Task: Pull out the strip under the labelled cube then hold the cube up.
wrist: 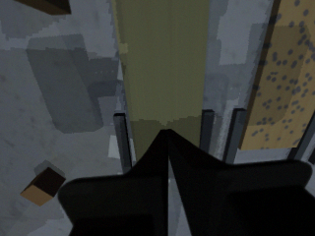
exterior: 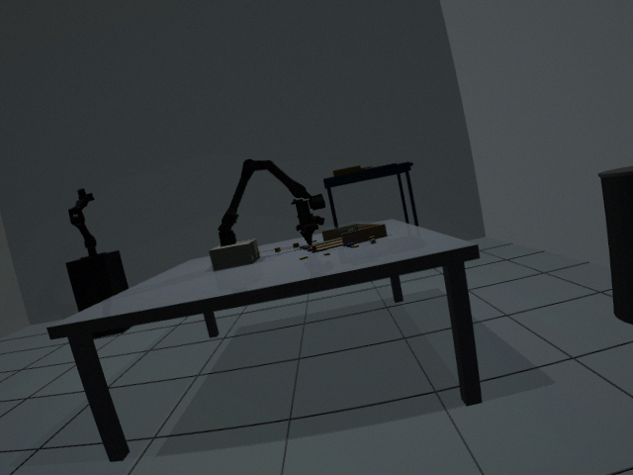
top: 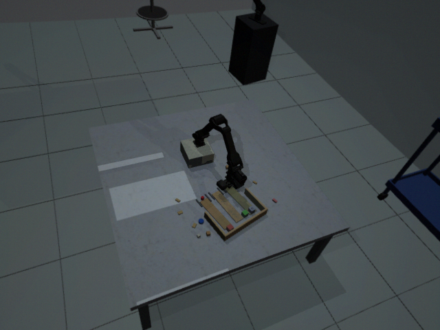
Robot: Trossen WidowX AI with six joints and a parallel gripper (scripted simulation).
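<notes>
Now: gripper tip 100 mm short of the strip and 10 mm to the right of it. Round my gripper tip: cube: 210 mm ahead, 20 mm to the left, 10 mm above; blue disc: 130 mm ahead, 280 mm to the right; red ball: 190 mm to the right, 10 mm above.
</notes>
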